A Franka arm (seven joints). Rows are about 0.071 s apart.
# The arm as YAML. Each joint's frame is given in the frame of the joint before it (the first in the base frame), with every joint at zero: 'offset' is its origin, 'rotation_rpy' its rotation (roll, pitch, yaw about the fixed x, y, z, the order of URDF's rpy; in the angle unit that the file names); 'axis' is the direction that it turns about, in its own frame. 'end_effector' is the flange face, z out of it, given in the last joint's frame.
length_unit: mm
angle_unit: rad
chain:
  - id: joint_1
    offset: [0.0, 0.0, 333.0]
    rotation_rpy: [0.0, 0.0, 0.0]
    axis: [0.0, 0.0, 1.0]
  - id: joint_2
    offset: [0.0, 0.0, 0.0]
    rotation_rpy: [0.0, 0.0, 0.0]
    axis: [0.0, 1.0, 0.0]
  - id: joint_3
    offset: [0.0, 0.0, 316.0]
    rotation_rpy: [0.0, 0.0, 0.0]
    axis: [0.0, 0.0, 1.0]
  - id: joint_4
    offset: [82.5, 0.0, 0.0]
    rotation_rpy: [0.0, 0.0, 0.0]
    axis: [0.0, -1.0, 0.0]
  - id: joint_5
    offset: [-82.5, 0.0, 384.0]
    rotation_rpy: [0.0, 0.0, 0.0]
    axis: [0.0, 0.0, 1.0]
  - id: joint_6
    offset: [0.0, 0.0, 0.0]
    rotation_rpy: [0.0, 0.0, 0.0]
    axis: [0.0, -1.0, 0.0]
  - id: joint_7
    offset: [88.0, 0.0, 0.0]
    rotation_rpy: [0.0, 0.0, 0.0]
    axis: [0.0, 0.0, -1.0]
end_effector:
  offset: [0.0, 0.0, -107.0]
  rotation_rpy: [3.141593, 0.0, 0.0]
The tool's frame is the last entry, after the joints.
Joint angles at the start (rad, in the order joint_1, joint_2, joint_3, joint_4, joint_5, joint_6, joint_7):
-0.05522, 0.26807, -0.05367, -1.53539, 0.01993, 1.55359, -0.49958
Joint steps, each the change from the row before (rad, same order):
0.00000, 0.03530, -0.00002, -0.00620, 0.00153, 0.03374, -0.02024
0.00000, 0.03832, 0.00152, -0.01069, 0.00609, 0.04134, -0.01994
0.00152, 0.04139, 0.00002, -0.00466, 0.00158, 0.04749, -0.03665
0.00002, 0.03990, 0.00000, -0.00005, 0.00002, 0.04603, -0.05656
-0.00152, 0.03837, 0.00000, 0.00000, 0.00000, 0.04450, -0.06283
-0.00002, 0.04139, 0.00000, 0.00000, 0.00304, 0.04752, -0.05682
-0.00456, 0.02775, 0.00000, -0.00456, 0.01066, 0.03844, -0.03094
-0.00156, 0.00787, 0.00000, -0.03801, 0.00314, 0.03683, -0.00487
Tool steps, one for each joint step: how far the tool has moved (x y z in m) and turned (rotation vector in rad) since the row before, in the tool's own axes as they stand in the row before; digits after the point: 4 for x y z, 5 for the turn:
0.0120, 0.0063, 0.0199, 0.00344, -0.00690, -0.01942
0.0132, 0.0058, 0.0236, 0.00741, -0.00452, -0.02015
0.0136, 0.0069, 0.0225, -0.00171, 0.00070, -0.03692
0.0117, 0.0077, 0.0201, -0.00530, 0.00381, -0.05572
0.0096, 0.0083, 0.0198, -0.00522, 0.00379, -0.06063
0.0097, 0.0079, 0.0220, -0.00366, 0.00504, -0.05540
0.0042, 0.0071, 0.0166, 0.00264, 0.01120, -0.02297
-0.0015, 0.0009, 0.0200, 0.00803, -0.00466, -0.00060

